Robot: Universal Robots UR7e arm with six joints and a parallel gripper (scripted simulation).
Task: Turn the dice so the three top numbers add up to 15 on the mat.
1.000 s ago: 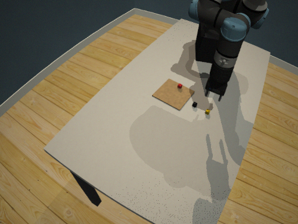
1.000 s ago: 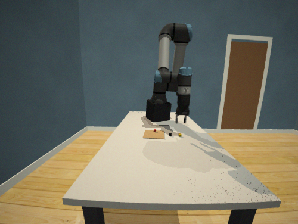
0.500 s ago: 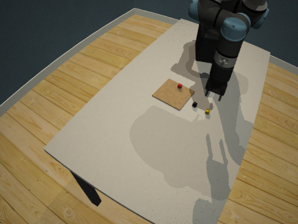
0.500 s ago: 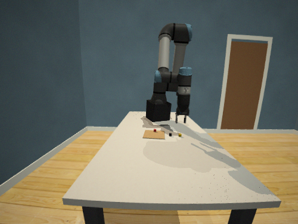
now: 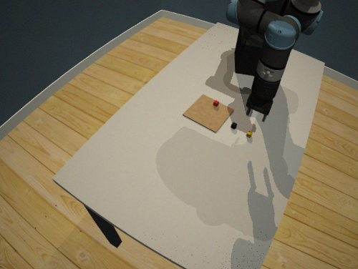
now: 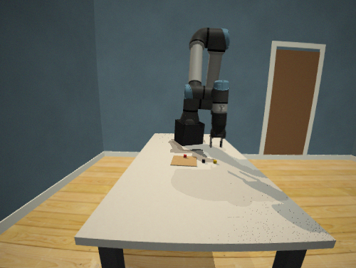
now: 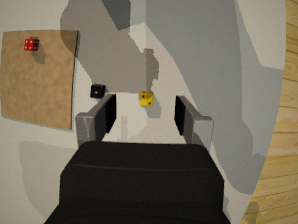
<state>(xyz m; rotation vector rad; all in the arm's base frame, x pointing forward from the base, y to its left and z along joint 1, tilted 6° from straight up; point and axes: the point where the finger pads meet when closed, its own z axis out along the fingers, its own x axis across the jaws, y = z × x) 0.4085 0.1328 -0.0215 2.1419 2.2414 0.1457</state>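
The yellow die is 10 cm below my hand and 1 cm ahead of it. From my hand the other things lie so: black die (10 cm below, 6 cm to the right); then red die (17 cm to the right, 10 cm below, 6 cm behind); then brown mat (17 cm to the right, 11 cm below, 1 cm behind).
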